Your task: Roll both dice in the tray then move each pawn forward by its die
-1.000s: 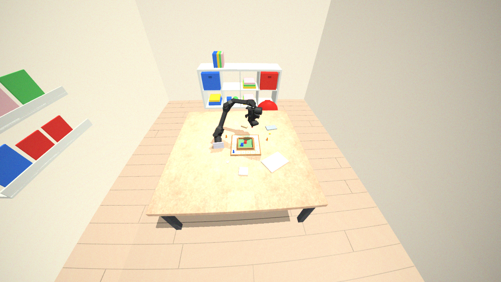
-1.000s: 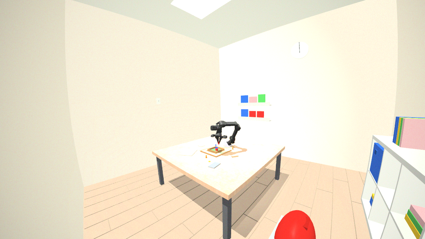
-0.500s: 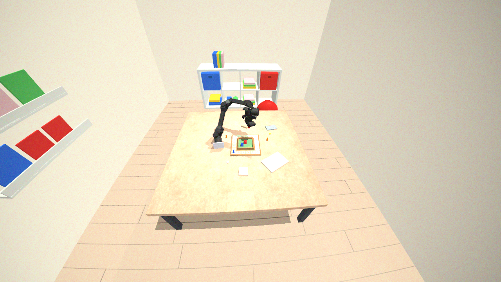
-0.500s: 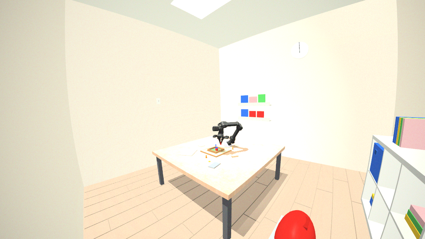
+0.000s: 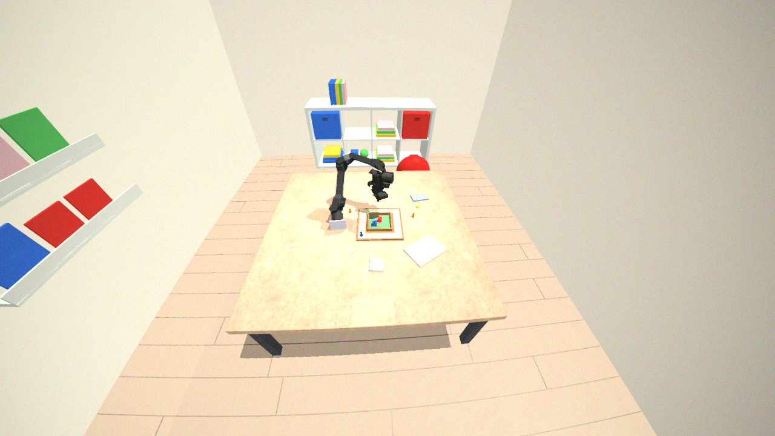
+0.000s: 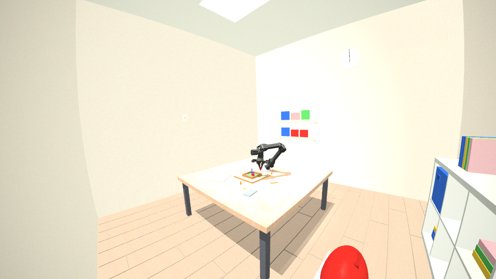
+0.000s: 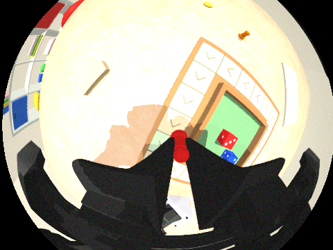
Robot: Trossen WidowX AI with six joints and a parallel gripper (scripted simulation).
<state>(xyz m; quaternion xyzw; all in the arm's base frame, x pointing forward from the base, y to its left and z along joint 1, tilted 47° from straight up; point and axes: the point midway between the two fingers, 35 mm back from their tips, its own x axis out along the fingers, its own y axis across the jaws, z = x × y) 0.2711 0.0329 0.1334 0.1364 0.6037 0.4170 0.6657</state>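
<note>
The blue pawn is 11 cm behind my gripper tip, 23 cm to the right of it and 8 cm below it. Round my gripper tip: white sheet (26 cm ahead, 35 cm to the right, 10 cm below); then green tray (1 cm ahead, 12 cm to the right, 10 cm below); then red pawn (1 cm above).
</note>
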